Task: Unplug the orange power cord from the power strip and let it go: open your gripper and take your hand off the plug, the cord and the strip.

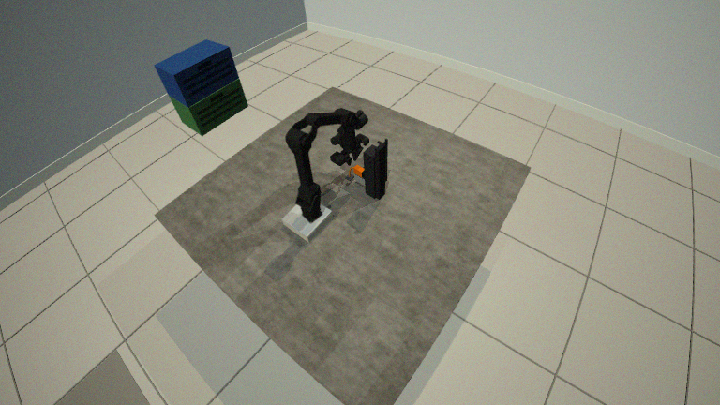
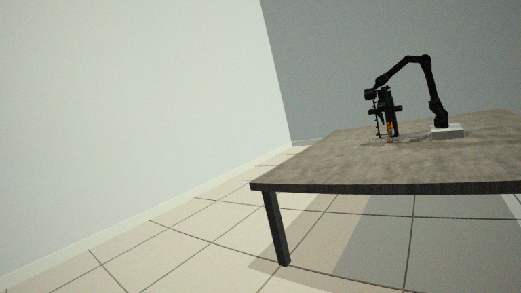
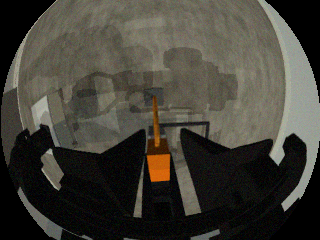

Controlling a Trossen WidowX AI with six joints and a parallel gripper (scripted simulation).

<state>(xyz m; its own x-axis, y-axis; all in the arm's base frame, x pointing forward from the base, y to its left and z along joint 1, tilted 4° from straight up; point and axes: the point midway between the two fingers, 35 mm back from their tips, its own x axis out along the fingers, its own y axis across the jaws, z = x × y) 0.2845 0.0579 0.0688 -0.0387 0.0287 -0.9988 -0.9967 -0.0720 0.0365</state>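
My gripper tip is now 7 cm to the left of the orange plug and 1 cm above it.
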